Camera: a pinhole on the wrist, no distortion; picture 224 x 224 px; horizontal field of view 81.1 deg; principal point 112.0 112.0 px. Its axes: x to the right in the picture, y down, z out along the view. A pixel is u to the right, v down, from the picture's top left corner.
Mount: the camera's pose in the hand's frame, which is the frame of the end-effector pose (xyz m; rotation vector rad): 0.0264 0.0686 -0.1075 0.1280 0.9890 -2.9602
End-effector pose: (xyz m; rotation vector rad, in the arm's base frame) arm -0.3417 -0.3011 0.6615 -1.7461 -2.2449 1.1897
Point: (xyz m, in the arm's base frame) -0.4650 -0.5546 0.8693
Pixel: 216.8 168.0
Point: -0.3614 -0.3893 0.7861
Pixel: 216.1 173.2
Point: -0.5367 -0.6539 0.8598
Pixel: 203.6 150.1
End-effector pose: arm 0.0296 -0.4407 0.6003 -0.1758 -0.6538 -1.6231
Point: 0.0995 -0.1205 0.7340
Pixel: outside the picture
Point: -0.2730 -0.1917 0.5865
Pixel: 158.0 141.1
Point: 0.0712 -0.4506 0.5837
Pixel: 152.2 79.5
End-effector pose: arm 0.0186 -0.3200 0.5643 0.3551 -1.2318 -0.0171
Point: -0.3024 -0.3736 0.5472
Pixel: 148.2 42.9
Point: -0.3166 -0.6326 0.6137
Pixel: 108.9 95.1
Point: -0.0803 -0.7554 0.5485
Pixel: 101.1 159.7
